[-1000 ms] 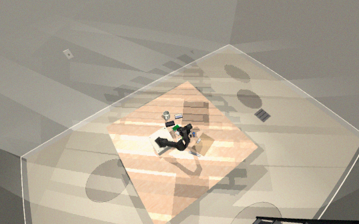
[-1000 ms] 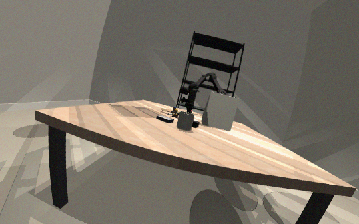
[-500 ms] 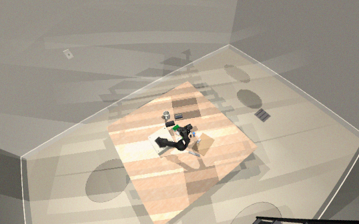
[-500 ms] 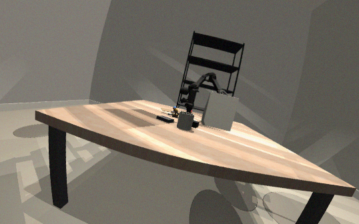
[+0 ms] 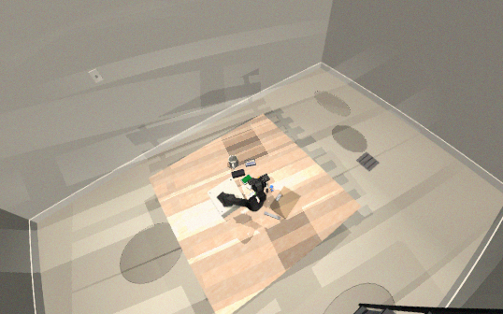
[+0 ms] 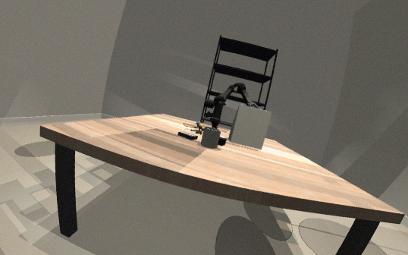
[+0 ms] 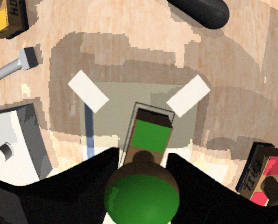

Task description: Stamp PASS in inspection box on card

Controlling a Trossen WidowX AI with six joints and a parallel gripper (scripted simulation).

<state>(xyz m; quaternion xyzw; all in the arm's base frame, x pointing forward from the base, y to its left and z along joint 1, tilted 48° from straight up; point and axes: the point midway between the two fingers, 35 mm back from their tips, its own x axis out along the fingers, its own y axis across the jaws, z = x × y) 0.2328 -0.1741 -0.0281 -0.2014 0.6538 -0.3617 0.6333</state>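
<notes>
Right now the green-knobbed PASS stamp is right at my gripper tip. Round my gripper tip: red stamp (8 cm to the right, 3 cm behind); then inspection card (2 cm below, 1 cm to the left, 1 cm behind); then grey block (9 cm to the left, 1 cm below).
</notes>
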